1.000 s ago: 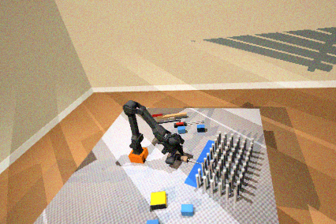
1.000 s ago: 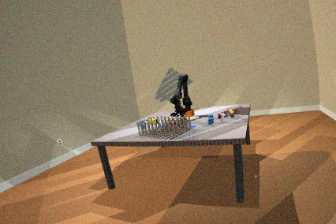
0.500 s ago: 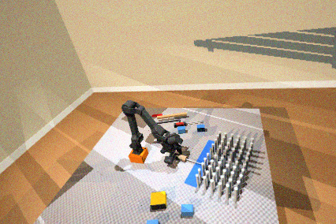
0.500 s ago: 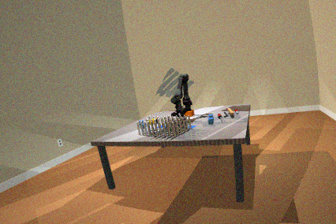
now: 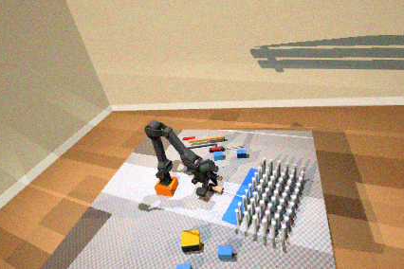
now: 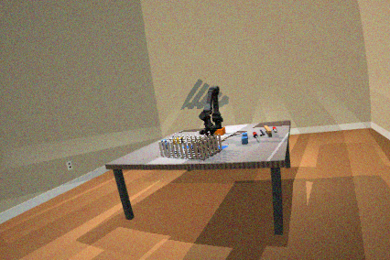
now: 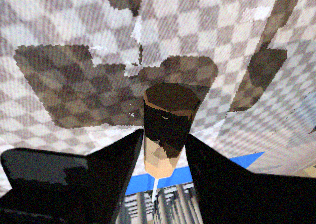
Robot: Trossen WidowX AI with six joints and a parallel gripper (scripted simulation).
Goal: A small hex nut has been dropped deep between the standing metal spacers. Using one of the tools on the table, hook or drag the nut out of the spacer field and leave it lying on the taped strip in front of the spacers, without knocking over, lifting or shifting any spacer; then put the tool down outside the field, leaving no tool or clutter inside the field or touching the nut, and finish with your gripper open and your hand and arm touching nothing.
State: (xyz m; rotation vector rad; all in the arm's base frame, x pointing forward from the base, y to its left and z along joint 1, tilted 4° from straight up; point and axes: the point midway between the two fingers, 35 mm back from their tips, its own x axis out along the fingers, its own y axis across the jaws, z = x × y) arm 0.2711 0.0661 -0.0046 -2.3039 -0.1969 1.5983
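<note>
Right now my gripper tip is 110 mm short of the wooden-handled rod and 10 mm to the left of it. Round my gripper tip: yellow block 20 mm ahead, 330 mm to the right; blue taped strip 160 mm ahead, 30 mm to the left, 20 mm below.
</note>
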